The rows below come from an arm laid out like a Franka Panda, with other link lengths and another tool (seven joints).
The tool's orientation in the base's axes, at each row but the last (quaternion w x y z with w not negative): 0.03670, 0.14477, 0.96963, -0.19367; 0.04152, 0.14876, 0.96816, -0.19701; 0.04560, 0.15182, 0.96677, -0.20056; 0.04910, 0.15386, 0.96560, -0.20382; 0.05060, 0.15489, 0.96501, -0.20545; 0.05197, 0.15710, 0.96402, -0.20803; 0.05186, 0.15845, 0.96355, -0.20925; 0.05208, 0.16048, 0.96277, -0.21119; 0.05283, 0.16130, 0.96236, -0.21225
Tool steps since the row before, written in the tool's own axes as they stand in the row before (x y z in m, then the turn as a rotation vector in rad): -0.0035, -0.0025, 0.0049, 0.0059, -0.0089, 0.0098; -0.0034, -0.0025, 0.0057, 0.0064, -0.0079, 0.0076; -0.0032, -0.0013, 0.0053, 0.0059, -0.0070, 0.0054; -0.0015, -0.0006, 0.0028, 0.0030, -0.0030, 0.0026; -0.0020, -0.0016, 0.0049, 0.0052, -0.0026, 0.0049; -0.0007, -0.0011, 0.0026, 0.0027, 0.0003, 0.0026; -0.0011, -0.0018, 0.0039, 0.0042, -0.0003, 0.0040; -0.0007, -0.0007, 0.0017, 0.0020, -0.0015, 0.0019; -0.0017, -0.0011, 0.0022, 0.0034, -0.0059, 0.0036
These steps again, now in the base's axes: 0.0027, -0.0050, -0.0032, -0.0081, -0.0101, -0.0065; 0.0026, -0.0054, -0.0038, -0.0083, -0.0082, -0.0050; 0.0028, -0.0041, -0.0039, -0.0076, -0.0067, -0.0032; 0.0013, -0.0021, -0.0021, -0.0037, -0.0028, -0.0017; 0.0015, -0.0040, -0.0035, -0.0056, -0.0028, -0.0043; 0.0004, -0.0022, -0.0018, -0.0024, -0.0001, -0.0029; 0.0006, -0.0035, -0.0027, -0.0039, -0.0007, -0.0042; 0.0005, -0.0015, -0.0011, -0.0023, -0.0015, -0.0015; 0.0013, -0.0024, -0.0013, -0.0050, -0.0056, -0.0015
